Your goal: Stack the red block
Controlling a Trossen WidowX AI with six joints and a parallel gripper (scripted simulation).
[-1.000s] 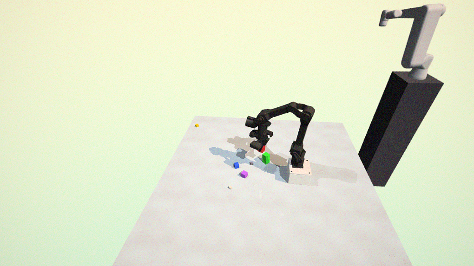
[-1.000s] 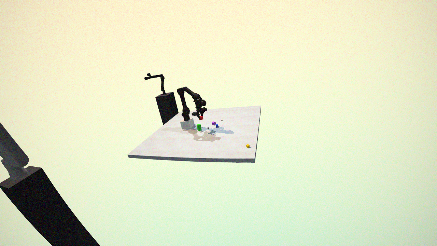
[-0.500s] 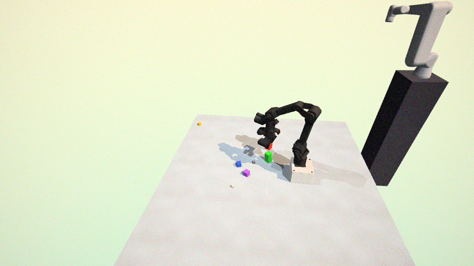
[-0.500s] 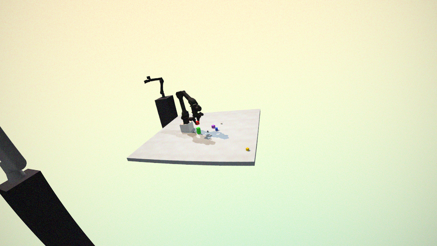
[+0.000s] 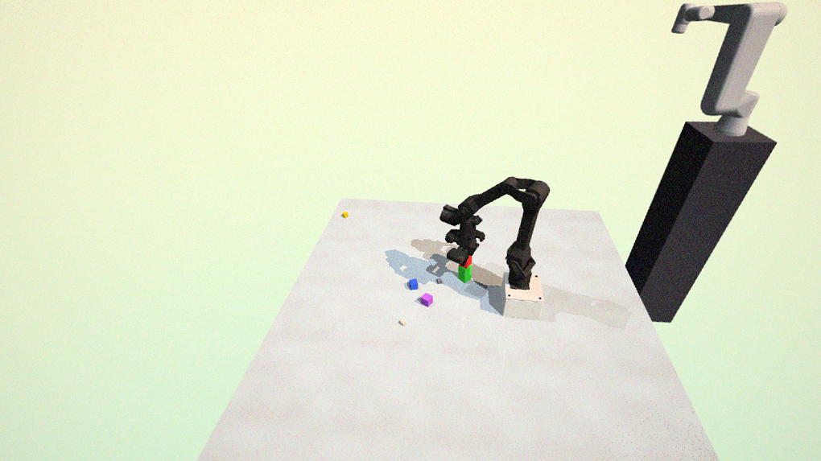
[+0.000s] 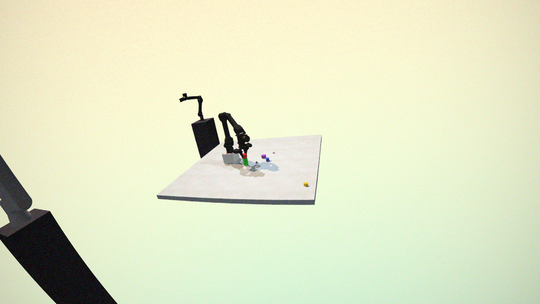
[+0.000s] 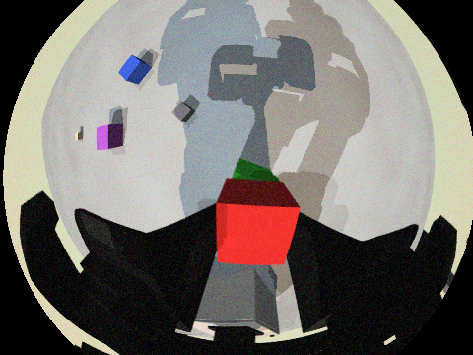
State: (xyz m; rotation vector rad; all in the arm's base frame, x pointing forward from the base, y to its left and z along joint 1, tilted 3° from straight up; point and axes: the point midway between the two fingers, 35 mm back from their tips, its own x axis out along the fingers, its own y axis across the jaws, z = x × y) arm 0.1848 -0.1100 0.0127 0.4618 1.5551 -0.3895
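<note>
Right now the red block is 1 cm above my gripper tip. Also, from my gripper tip: purple block 14 cm ahead, 14 cm to the left, 7 cm below; then blue block 19 cm ahead, 6 cm to the left, 7 cm below; then small dark cube 10 cm ahead, 3 cm to the left, 7 cm below.
</note>
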